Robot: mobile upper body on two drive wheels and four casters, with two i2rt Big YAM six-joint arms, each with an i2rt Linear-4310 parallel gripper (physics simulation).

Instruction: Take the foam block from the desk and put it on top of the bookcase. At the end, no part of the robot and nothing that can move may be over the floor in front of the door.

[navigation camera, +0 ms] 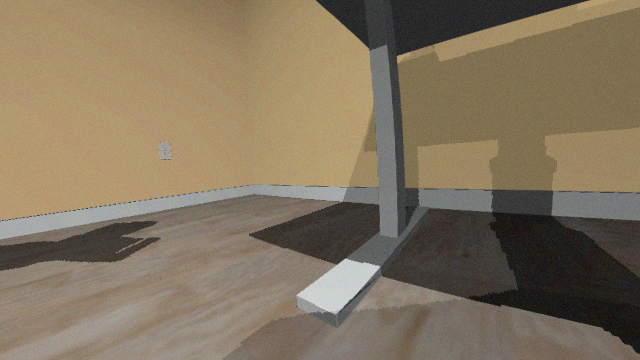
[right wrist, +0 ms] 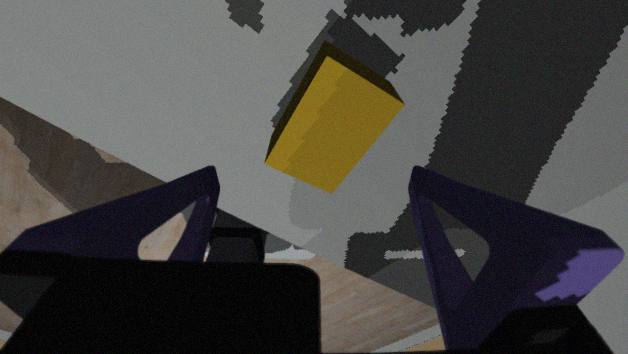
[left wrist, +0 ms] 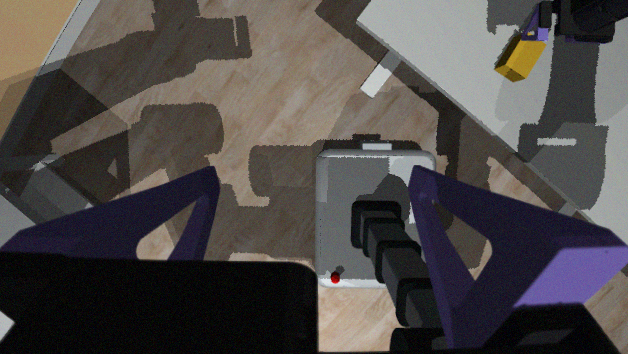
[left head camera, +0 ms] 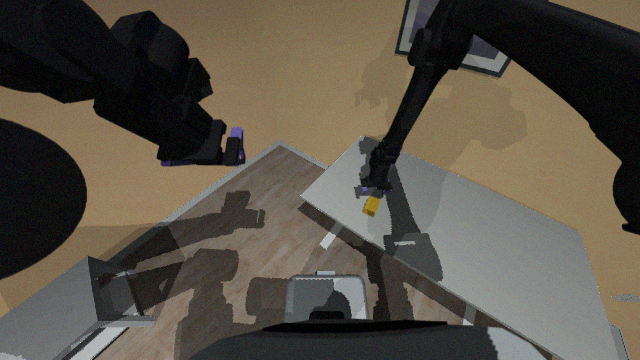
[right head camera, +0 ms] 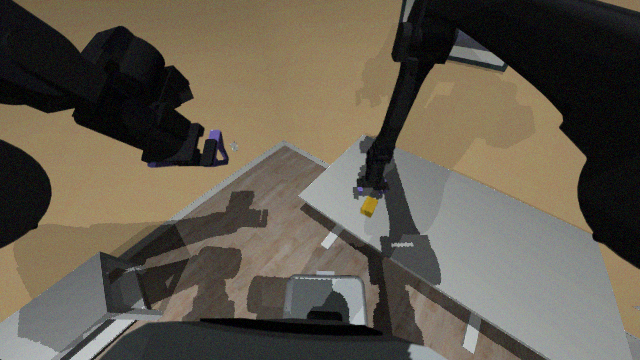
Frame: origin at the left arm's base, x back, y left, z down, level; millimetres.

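Seen in the pictures: left gripper, fingertip midpoint: (left wrist: 313, 176) (left head camera: 222, 160) (right head camera: 207, 161); right gripper, fingertip midpoint: (right wrist: 313, 176) (left wrist: 543, 38) (left head camera: 372, 194) (right head camera: 369, 194).
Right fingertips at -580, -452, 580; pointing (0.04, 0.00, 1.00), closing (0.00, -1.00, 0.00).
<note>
Offsets run from my right fingertips to a thing's top centre, as dx, dy, dz. "pt": to the spot under its first point. Level surfaces: height alone.
The yellow foam block @(+14, -11, +65) (left head camera: 371, 206) (right head camera: 369, 206) (left wrist: 521, 59) (right wrist: 335, 127) lies on the light grey desk @(dz +110) (left head camera: 500, 250) (right head camera: 500, 250) (left wrist: 450, 50) (right wrist: 150, 100), near its left corner. My right gripper (left head camera: 372, 191) (right head camera: 371, 191) (right wrist: 313, 176) is open and empty, close above the desk beside the block. In the right wrist view the block shows beyond and between the fingertips, turned at an angle. My left gripper (left head camera: 235, 150) (left wrist: 313, 176) is open and empty, high above the floor. A grey cabinet-like piece (left head camera: 55, 290) (right head camera: 60, 295) at lower left may be the bookcase. The door does not show.
The desk's leg @(pt -259, +56, +549) (navigation camera: 387, 140) and foot (navigation camera: 340, 285) stand ahead of the base. A framed picture (left head camera: 500, 65) hangs on the wall behind my right arm. The grey robot base (left wrist: 345, 200) stands beside the desk. A wall outlet @(-988, +1292, +372) (navigation camera: 165, 150) is at left.
</note>
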